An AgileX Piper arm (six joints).
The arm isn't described. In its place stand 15 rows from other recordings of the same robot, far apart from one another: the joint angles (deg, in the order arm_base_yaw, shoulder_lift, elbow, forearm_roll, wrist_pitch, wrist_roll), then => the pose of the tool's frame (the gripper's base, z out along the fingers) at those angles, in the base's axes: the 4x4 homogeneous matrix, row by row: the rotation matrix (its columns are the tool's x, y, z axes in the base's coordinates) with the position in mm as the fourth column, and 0 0 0 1 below.
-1.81, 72.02, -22.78, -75.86, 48.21, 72.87 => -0.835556 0.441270 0.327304 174.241; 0.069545 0.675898 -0.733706 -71.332; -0.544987 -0.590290 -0.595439 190.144; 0 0 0 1
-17.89, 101.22, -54.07, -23.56, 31.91, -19.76 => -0.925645 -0.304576 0.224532 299.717; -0.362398 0.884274 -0.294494 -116.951; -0.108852 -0.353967 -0.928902 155.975; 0 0 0 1
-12.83, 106.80, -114.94, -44.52, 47.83, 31.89 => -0.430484 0.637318 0.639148 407.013; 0.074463 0.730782 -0.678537 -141.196; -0.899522 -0.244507 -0.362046 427.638; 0 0 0 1
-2.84, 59.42, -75.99, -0.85, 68.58, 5.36 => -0.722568 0.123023 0.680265 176.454; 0.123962 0.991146 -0.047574 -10.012; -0.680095 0.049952 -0.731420 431.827; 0 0 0 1
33.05, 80.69, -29.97, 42.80, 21.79, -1.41 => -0.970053 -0.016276 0.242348 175.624; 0.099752 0.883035 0.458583 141.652; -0.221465 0.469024 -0.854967 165.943; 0 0 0 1
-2.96, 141.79, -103.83, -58.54, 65.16, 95.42 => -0.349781 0.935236 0.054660 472.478; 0.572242 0.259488 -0.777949 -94.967; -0.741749 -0.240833 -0.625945 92.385; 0 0 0 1
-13.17, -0.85, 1.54, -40.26, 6.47, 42.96 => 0.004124 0.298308 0.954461 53.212; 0.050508 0.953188 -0.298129 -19.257; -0.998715 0.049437 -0.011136 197.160; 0 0 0 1
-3.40, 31.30, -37.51, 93.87, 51.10, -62.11 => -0.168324 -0.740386 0.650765 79.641; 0.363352 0.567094 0.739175 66.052; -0.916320 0.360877 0.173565 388.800; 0 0 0 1
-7.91, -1.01, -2.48, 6.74, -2.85, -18.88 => 0.159860 0.180977 0.970408 50.393; -0.234671 0.961836 -0.140719 -7.538; -0.958840 -0.205231 0.196229 233.237; 0 0 0 1
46.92, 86.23, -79.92, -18.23, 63.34, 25.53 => -0.765269 -0.408729 0.497296 230.456; -0.404472 0.906312 0.122474 209.195; -0.500765 -0.107417 -0.858892 345.401; 0 0 0 1
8.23, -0.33, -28.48, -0.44, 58.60, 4.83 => -0.424692 -0.103523 0.899399 -3.761; 0.019619 0.992155 0.123463 -1.147; -0.905125 0.070079 -0.419330 279.612; 0 0 0 1
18.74, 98.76, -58.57, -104.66, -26.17, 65.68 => -0.100569 -0.862160 0.496554 328.108; -0.655254 0.432956 0.619025 152.315; -0.748684 -0.263114 -0.608476 214.303; 0 0 0 1
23.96, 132.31, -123.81, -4.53, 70.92, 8.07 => -0.918563 -0.283094 0.275861 454.858; -0.283035 0.958237 0.040910 194.702; -0.275922 -0.040500 -0.960326 225.075; 0 0 0 1
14.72, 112.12, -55.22, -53.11, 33.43, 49.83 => -0.930352 -0.078087 0.358257 336.414; -0.215329 0.907187 -0.361450 46.925; -0.296781 -0.413419 -0.860817 107.971; 0 0 0 1
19.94, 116.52, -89.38, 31.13, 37.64, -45.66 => -0.559312 -0.727935 0.396586 413.228; -0.549798 0.683800 0.479729 180.476; -0.620397 0.050276 -0.782675 213.069; 0 0 0 1
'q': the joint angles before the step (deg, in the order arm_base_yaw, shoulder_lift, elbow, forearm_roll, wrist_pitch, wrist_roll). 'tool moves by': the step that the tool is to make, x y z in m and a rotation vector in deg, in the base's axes. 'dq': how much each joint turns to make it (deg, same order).
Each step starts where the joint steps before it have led.
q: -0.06 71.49 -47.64 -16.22 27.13 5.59
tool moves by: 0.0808 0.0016 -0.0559 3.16 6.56 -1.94
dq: 0.00 21.49 -9.76 -0.42 -4.83 4.50
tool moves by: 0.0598 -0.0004 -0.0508 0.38 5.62 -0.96
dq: 0.01 16.50 -11.60 -0.05 0.87 0.97
